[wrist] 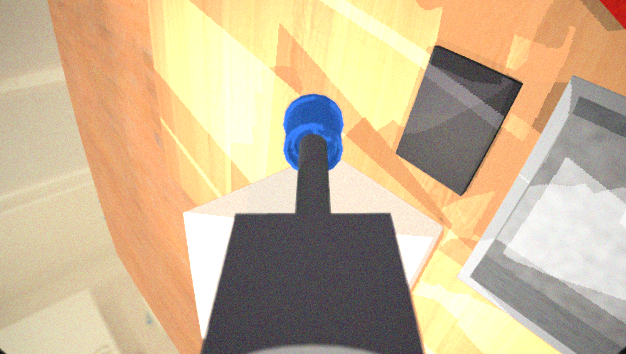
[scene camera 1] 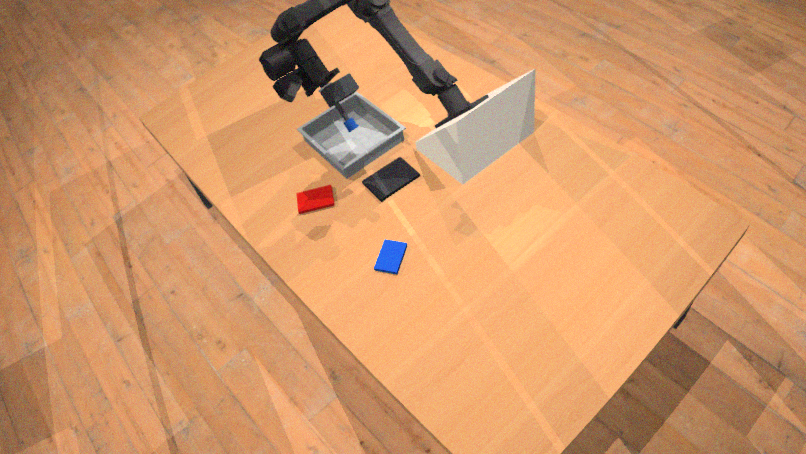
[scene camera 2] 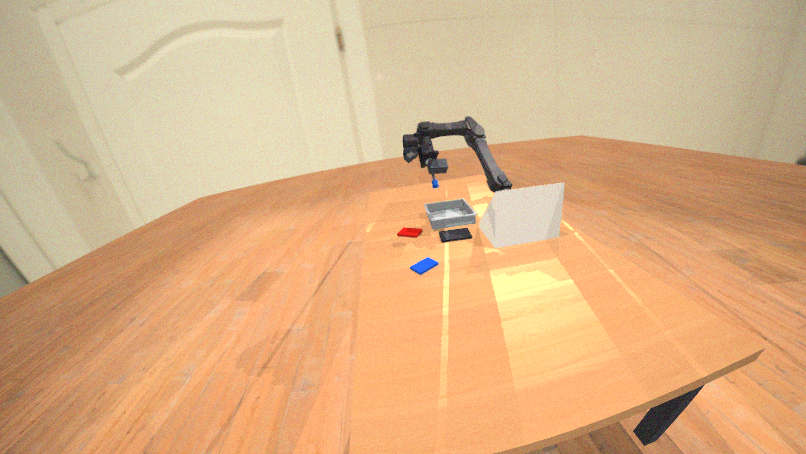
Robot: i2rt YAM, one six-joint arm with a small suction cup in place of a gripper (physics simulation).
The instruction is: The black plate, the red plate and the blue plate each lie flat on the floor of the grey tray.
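Observation:
The black plate lies flat on the table, close beside the grey tray. The red plate lies flat on the table; a corner of it shows at the top right of the wrist view. The blue plate lies flat on the table, farther from the tray than the other two. My blue suction cup is open, with no plate on it, and hangs in the air above the tray's height. The visible tray floor holds no plate.
A white wedge-shaped block stands on the table between the arm's base and the black plate's side, taller than the tray. The tray has raised walls all round. The table's edges show in both scene views.

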